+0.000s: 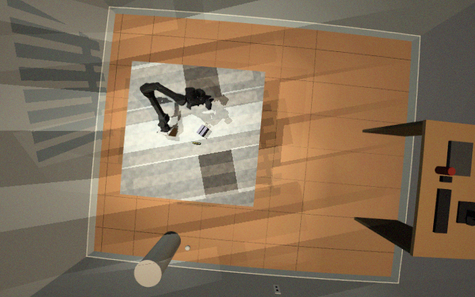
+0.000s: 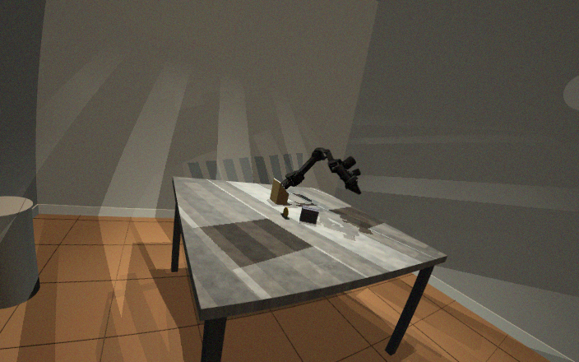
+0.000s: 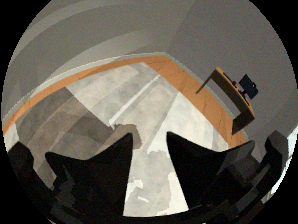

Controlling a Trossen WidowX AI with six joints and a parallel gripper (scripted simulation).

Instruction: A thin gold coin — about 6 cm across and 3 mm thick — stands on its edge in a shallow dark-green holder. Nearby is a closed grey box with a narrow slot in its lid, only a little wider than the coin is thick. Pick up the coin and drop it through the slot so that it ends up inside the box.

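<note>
The gold coin is 130 mm behind my gripper tip, 380 mm to the right of it and 180 mm below it.
</note>
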